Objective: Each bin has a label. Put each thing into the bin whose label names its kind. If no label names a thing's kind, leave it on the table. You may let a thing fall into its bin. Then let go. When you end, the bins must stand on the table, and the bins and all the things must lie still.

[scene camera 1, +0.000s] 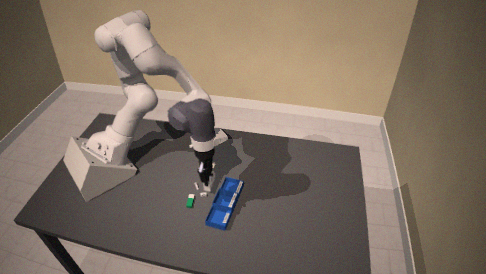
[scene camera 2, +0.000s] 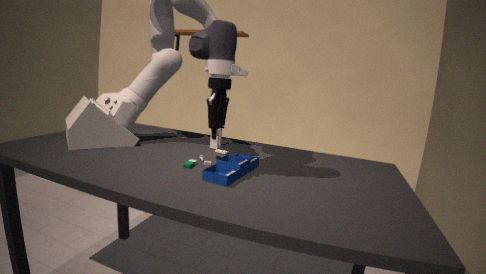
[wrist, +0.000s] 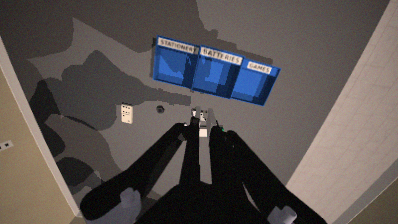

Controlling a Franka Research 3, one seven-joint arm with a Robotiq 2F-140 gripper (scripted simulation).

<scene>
A blue bin shows in scene camera 1, in scene camera 2 (228, 169) and in the wrist view. The same spot on the blue bin: (scene camera 1: 223, 197) is (wrist: 199, 79).
</scene>
